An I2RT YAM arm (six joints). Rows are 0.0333 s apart.
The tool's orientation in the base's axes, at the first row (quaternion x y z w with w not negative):
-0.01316, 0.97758, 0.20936, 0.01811
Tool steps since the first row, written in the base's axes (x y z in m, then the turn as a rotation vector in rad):
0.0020, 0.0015, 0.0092, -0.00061, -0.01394, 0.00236
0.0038, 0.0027, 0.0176, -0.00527, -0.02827, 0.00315
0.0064, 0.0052, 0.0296, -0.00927, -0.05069, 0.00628
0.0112, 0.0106, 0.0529, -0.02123, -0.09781, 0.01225
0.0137, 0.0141, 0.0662, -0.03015, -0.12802, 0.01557
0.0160, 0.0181, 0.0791, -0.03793, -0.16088, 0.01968
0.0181, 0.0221, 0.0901, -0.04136, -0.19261, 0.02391
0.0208, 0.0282, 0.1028, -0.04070, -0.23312, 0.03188
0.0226, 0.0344, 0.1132, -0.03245, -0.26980, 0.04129
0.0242, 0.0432, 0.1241, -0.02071, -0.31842, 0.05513
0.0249, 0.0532, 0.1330, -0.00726, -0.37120, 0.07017
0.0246, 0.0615, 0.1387, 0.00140, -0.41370, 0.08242
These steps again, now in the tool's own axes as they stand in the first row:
-0.0024, 0.0051, -0.0077, 0.00077, -0.01173, -0.00788
-0.0046, 0.0095, -0.0148, 0.00565, -0.02432, -0.01461
-0.0077, 0.0166, -0.0247, 0.00992, -0.04335, -0.02678
-0.0135, 0.0309, -0.0435, 0.02248, -0.08349, -0.05189
-0.0167, 0.0395, -0.0542, 0.03181, -0.10938, -0.06756
-0.0195, 0.0483, -0.0642, 0.04001, -0.13741, -0.08501
-0.0222, 0.0564, -0.0725, 0.04384, -0.16450, -0.10197
-0.0255, 0.0671, -0.0815, 0.04359, -0.19821, -0.12582
-0.0278, 0.0769, -0.0884, 0.03562, -0.22809, -0.14918
-0.0300, 0.0893, -0.0947, 0.02421, -0.26717, -0.18137
-0.0313, 0.1021, -0.0987, 0.01112, -0.30960, -0.21631
-0.0314, 0.1120, -0.1005, 0.00274, -0.34364, -0.24464

